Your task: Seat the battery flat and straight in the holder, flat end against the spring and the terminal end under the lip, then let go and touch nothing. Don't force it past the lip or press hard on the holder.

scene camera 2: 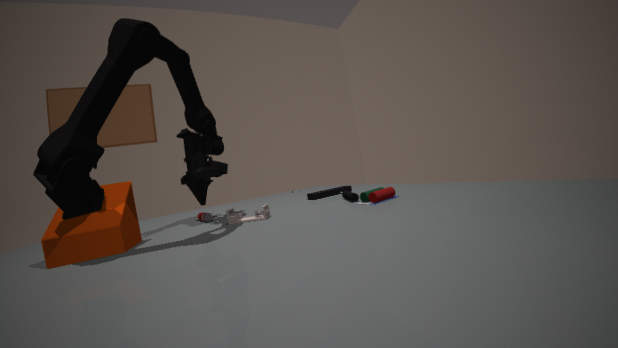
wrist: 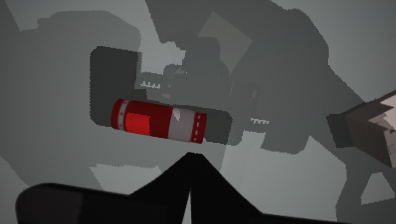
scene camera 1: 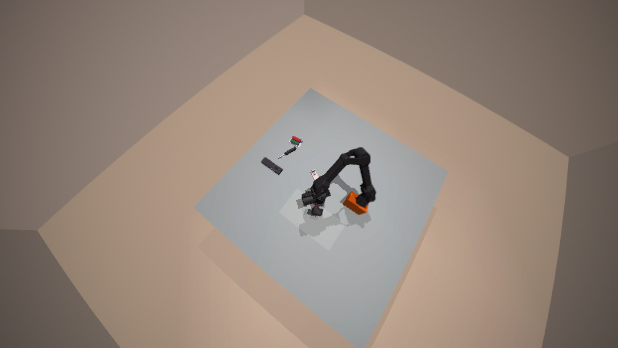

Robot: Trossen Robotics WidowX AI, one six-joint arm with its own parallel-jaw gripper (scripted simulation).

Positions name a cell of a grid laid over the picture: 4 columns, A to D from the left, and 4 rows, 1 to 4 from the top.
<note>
My gripper (scene camera 2: B3) is shut, holding nothing. Further things: a battery (wrist: B3).
My gripper is seen too in the wrist view (wrist: B3).
</note>
